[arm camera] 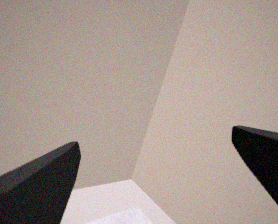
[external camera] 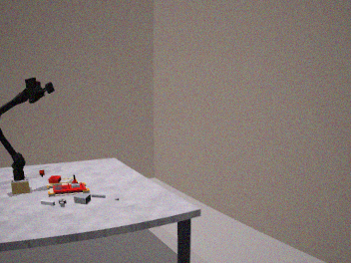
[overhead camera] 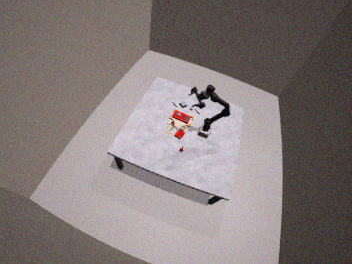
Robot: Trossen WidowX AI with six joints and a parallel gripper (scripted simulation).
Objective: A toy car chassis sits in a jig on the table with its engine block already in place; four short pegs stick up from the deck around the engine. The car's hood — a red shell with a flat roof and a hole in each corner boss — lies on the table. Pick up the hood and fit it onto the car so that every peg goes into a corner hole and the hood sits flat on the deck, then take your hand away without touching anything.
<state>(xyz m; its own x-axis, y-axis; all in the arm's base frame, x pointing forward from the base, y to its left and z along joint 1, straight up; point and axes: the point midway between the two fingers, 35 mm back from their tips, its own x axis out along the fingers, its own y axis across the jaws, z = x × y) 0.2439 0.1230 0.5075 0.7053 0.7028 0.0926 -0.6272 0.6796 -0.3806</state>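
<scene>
My gripper tip is now 580 mm above the red hood and 40 mm to the left of it. Also, from my gripper tip: grey engine part (570 mm below, 290 mm to the right, 60 mm ahead); then jig (580 mm below, 250 mm to the right, 30 mm ahead).
</scene>
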